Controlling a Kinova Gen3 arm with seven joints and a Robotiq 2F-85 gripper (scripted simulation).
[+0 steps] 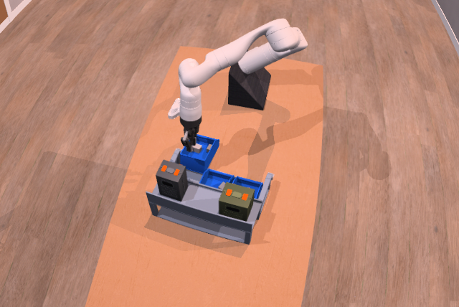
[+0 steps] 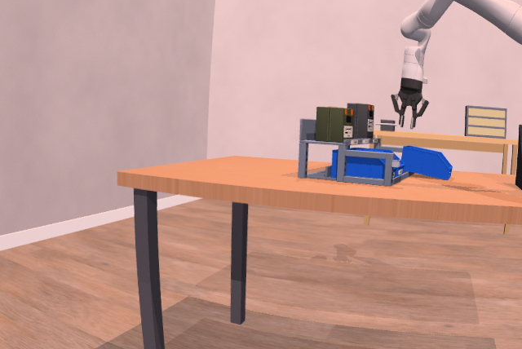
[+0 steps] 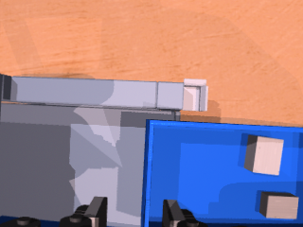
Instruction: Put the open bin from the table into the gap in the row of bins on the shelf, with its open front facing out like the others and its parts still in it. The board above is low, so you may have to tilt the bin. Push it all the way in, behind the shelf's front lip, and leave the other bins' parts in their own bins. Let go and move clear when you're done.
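My gripper is now 10 cm past the grey block and 15 cm above it. From my hand the other things lie so: grey shelf 12 cm ahead, 9 cm to the left, 10 cm below; then dark grey box 16 cm ahead, 4 cm to the right, 1 cm below; then olive box 21 cm ahead, 19 cm to the left, 2 cm below.
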